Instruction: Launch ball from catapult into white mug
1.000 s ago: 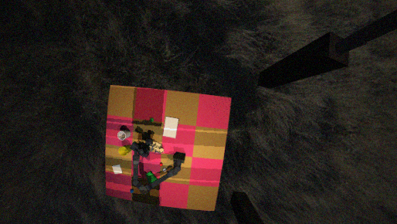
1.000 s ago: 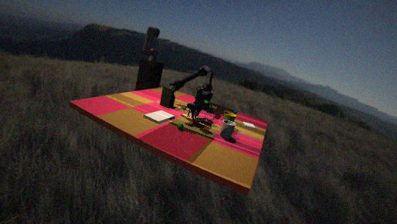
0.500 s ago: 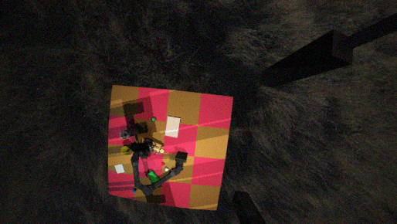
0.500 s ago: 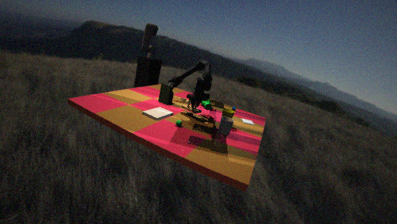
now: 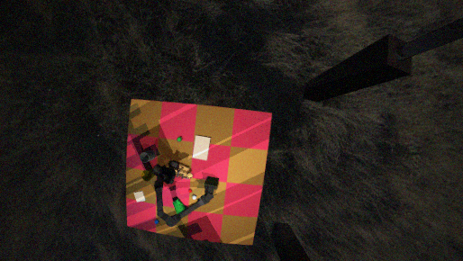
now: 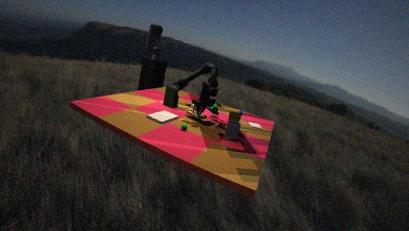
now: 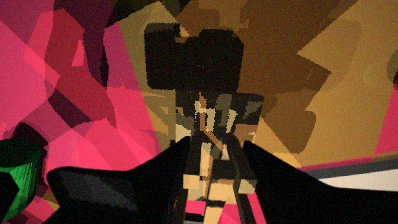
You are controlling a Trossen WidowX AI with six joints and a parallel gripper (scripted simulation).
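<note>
My gripper tip is 14 cm past the red ball, 19 cm to the right of it and 4 cm above it. From my gripper tip the other things lie so: yellow object (23 cm ahead, 10 cm to the left, 3 cm below); green ball (4 cm ahead, 25 cm to the right, 4 cm below); wooden catapult (7 cm behind, 3 cm to the left, 2 cm above).
</note>
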